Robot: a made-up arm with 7 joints.
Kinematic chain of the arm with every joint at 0, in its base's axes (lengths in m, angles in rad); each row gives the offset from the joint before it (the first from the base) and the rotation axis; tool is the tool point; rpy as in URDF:
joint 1: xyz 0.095 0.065 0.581 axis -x
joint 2: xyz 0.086 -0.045 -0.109 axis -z
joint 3: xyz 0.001 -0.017 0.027 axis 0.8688 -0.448 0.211
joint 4: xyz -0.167 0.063 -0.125 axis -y
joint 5: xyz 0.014 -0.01 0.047 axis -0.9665 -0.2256 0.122
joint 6: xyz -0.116 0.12 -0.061 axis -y
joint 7: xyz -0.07 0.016 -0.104 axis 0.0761 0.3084 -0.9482
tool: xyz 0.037 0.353 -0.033 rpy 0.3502 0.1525 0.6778
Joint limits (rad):
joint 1: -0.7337..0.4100
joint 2: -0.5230..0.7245
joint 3: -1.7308..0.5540
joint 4: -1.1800..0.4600
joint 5: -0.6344..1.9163
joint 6: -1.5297..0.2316
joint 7: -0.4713..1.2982
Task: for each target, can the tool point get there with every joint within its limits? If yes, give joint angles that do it. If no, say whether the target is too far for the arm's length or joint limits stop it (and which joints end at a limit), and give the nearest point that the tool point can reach.
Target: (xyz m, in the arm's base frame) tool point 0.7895 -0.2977 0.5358
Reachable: no: joint limits stop it (at a limit: joint 1, joint 2, joint 4, joint 5) | nearest point 0.4106 -0.2865 0.4850 | short by 0.382 m
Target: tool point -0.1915 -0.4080 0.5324
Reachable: yes | joints 0.0481 -0.1596 -0.9415 -0.8258 1.5174 -0.6079 1.0576
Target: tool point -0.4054 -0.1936 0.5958
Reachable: yes | joints 0.0502 -0.1261 -1.3786 -0.9331 1.1959 -0.4954 0.7729
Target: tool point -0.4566 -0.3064 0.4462
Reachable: yes | joints 0.0365 -0.2077 -1.4275 -0.2687 1.1106 -0.5049 -0.0197
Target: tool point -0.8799 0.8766 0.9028
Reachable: no: too far | nearest point -0.4064 0.5248 0.7176 | short by 0.618 m
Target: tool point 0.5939 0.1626 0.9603
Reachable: no: joint limits stop it (at a limit: joint 1, joint 2, joint 4, joint 5, joint 7) | nearest point 0.5164 0.1761 0.9007 | short by 0.099 m
